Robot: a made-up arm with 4 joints. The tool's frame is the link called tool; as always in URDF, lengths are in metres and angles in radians. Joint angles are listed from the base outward. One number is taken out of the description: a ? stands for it. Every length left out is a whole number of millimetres.
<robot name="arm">
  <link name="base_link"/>
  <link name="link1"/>
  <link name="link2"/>
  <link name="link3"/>
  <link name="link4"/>
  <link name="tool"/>
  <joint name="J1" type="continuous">
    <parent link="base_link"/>
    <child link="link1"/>
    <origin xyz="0.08 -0.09 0.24" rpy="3.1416 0 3.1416"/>
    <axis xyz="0 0 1"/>
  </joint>
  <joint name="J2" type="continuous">
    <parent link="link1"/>
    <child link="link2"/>
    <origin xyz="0.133 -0.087 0" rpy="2.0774 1.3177 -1.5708"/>
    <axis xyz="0 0 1"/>
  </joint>
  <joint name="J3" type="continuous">
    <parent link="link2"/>
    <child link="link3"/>
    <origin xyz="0.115 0.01 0" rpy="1.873 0.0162 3.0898"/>
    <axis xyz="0 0 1"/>
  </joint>
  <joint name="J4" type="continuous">
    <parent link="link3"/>
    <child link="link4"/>
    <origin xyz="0.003 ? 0" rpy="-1.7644 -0.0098 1.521"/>
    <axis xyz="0 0 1"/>
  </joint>
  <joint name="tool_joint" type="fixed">
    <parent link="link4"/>
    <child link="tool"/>
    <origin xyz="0.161 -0.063 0" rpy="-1.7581 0.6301 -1.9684"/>
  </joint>
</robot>
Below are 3 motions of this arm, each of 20 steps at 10 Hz.
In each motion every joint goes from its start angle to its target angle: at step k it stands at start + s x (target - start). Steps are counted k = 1, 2, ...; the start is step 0. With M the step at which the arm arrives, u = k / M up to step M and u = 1 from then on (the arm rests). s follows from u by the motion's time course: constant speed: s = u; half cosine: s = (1 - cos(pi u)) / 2; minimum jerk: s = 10 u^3 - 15 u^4 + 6 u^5.
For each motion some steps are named. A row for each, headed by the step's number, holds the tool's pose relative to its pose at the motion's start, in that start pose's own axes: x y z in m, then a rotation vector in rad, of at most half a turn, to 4 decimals.
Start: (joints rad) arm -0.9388 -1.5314 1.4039 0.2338
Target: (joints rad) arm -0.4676 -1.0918 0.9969 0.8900
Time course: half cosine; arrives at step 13
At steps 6, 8, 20:
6: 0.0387 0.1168 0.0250 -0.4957 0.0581 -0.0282
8: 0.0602 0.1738 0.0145 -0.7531 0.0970 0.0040
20: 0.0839 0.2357 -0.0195 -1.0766 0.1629 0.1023

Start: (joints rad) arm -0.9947 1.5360 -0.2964 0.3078
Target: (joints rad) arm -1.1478 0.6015 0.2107 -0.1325
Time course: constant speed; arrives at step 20
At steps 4, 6, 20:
4: -0.0151 -0.0385 -0.0176 0.2103 0.0840 -0.1437
6: -0.0274 -0.0551 -0.0288 0.3156 0.1144 -0.2161
20: -0.1719 -0.0824 -0.1250 1.0207 0.0826 -0.7086

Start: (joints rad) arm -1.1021 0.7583 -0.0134 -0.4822
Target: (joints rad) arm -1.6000 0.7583 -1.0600 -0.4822
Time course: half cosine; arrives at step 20
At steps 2, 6, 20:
2: -0.0002 0.0053 0.0021 -0.0237 0.0053 -0.0267
6: 0.0030 0.0430 0.0127 -0.1949 0.0441 -0.2284
20: 0.0846 0.1217 -0.0049 -0.8385 0.2173 -1.1874

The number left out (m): 0.07
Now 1 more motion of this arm.
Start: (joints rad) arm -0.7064 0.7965 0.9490 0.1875
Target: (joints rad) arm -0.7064 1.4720 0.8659 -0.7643
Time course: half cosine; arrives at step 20
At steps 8, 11, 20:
8: 0.1220 -0.0155 -0.0176 0.1387 0.4628 0.1755
11: 0.1954 -0.0107 -0.0544 0.2131 0.7869 0.2669
20: 0.2862 0.0201 -0.1575 0.3049 1.3938 0.3682

